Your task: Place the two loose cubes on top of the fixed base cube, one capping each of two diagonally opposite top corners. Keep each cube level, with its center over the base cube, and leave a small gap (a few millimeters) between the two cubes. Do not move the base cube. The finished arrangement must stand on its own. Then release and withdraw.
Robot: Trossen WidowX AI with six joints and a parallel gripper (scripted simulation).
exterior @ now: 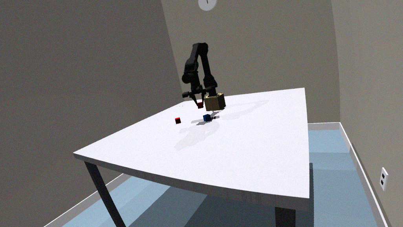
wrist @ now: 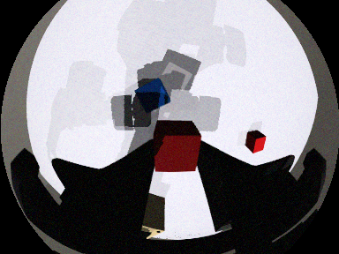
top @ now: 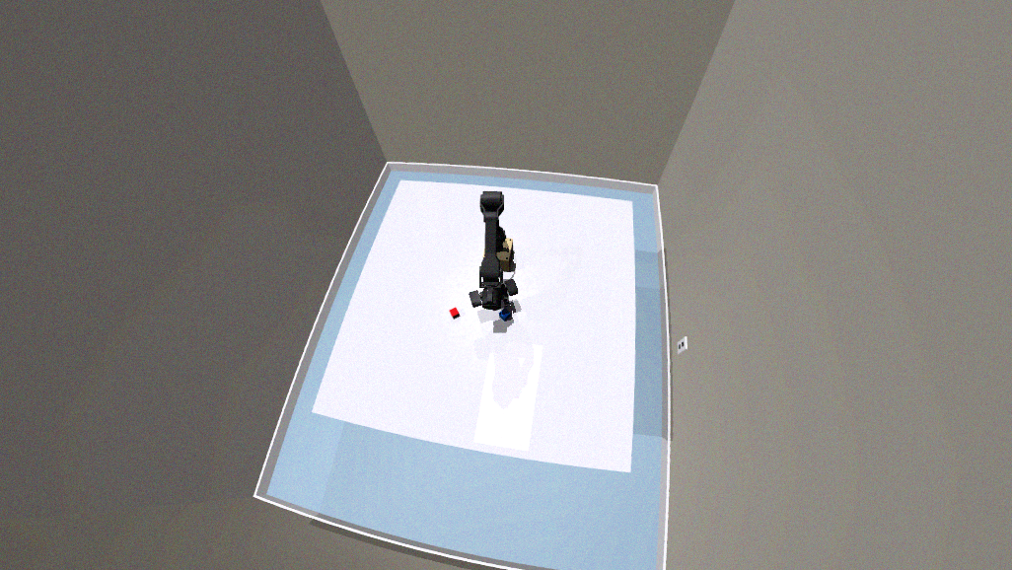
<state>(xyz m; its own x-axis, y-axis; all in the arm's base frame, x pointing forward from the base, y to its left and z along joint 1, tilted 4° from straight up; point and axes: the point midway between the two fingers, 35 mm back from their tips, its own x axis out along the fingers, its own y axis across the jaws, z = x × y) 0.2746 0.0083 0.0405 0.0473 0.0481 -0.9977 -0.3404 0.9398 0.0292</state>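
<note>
Right now the blue cube is 20 mm ahead of my gripper tip, 40 mm to the left of it and 80 mm below it.
</note>
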